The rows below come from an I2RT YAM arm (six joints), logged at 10 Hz.
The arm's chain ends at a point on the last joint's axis. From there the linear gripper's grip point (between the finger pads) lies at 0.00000 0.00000 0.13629 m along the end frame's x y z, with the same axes.
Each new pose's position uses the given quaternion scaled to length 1; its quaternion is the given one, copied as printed.
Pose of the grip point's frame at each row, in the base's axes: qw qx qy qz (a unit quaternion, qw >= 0); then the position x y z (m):
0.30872 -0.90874 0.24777 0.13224 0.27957 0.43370 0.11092
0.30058 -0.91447 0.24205 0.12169 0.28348 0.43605 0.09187
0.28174 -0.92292 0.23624 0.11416 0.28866 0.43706 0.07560
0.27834 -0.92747 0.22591 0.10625 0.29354 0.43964 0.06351
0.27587 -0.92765 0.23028 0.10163 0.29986 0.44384 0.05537
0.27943 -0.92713 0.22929 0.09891 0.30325 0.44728 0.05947
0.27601 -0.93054 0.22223 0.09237 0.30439 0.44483 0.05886
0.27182 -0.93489 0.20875 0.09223 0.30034 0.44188 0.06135
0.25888 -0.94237 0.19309 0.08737 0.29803 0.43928 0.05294
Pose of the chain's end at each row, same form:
0.30872 -0.90874 0.24777 0.13224 0.29148 0.34830 0.21646
0.30058 -0.91447 0.24205 0.12169 0.29398 0.35310 0.19950
0.28174 -0.92292 0.23624 0.11416 0.29924 0.35883 0.18670
0.27834 -0.92747 0.22591 0.10625 0.30326 0.36273 0.17561
0.27587 -0.92765 0.23028 0.10163 0.30824 0.36770 0.16810
0.27943 -0.92713 0.22929 0.09891 0.31078 0.37048 0.17181
0.27601 -0.93054 0.22223 0.09237 0.31110 0.36923 0.17206
0.27182 -0.93489 0.20875 0.09223 0.30838 0.36736 0.17518
0.25888 -0.94237 0.19309 0.08737 0.30685 0.36818 0.16888

